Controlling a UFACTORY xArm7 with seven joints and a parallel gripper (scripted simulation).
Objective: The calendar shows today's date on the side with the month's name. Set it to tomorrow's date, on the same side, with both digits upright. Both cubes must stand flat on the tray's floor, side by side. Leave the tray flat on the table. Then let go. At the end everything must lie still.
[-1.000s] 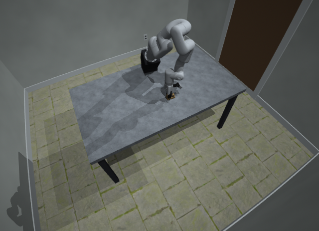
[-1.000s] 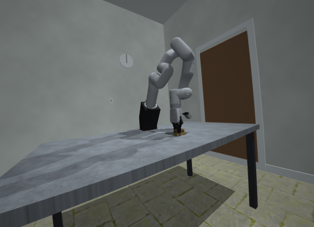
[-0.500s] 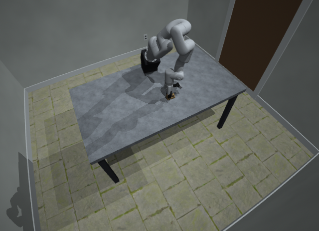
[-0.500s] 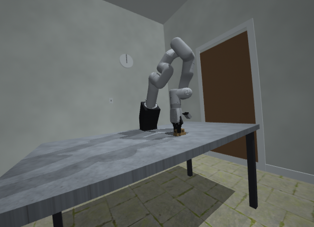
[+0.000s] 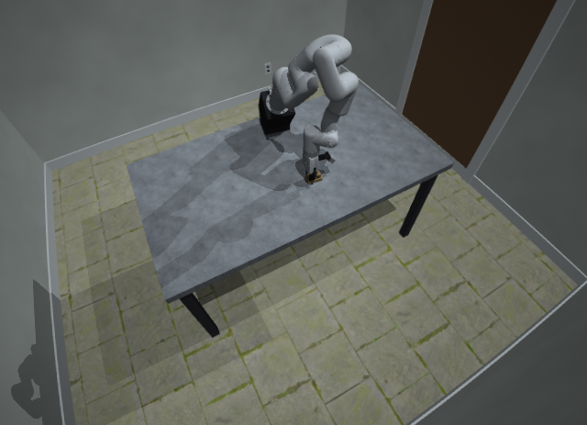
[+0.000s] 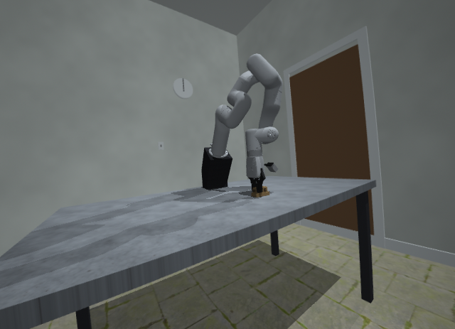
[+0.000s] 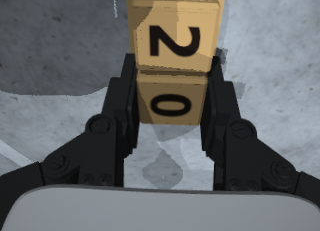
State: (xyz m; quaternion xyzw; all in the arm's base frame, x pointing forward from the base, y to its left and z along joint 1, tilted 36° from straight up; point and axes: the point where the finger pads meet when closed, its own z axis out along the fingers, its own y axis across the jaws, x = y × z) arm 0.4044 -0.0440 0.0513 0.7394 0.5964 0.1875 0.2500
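The wooden calendar tray is 30 mm below my hand and 20 mm to the left of it.
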